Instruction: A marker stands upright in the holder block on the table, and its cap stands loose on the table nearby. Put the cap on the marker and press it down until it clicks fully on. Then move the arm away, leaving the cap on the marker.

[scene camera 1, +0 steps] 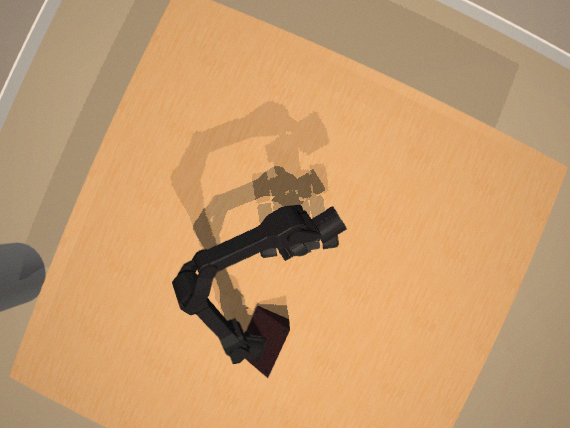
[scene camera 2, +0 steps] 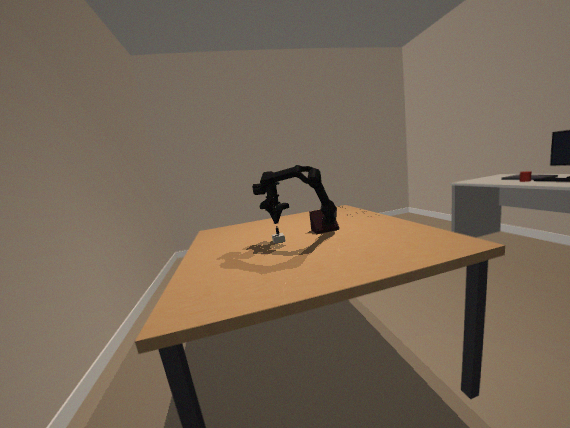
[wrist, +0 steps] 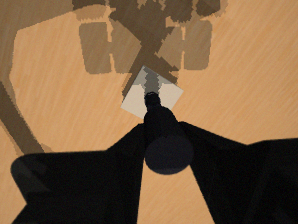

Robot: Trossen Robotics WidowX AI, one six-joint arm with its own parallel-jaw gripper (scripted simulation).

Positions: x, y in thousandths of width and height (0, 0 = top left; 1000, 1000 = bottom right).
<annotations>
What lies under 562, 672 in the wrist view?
A dark cap.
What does the gripper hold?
A dark cap.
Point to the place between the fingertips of the gripper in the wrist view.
At 539, 569
</annotations>
